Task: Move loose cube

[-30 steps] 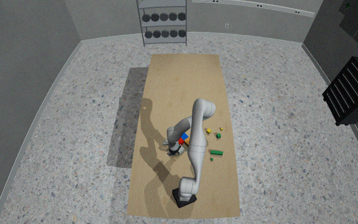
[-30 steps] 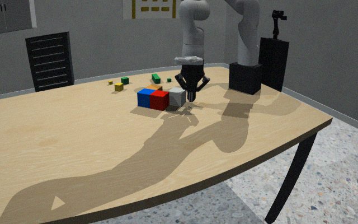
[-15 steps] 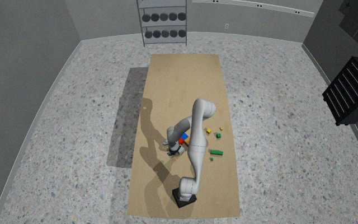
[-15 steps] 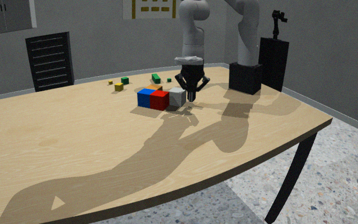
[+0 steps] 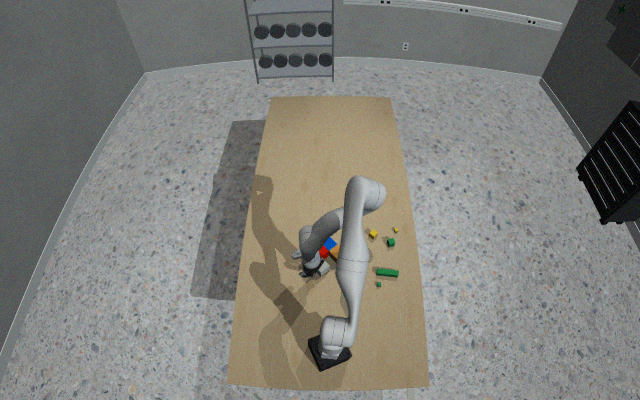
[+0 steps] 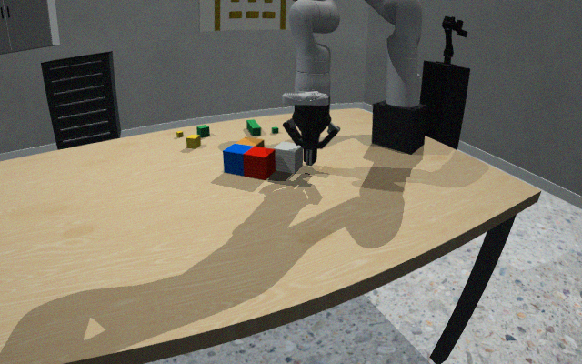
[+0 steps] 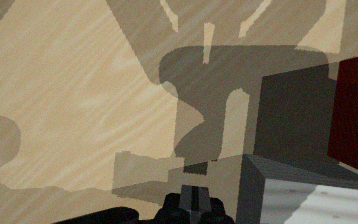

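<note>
The white cube is 4 cm ahead of my hand, 3 cm to the right of it and 1 cm below it. From my hand the other things lie so: blue cube: 15 cm ahead, 6 cm to the right, 1 cm below; long green block: 5 cm ahead, 34 cm to the right, 2 cm below; red cube: 11 cm ahead, 2 cm to the right, 1 cm below.
</note>
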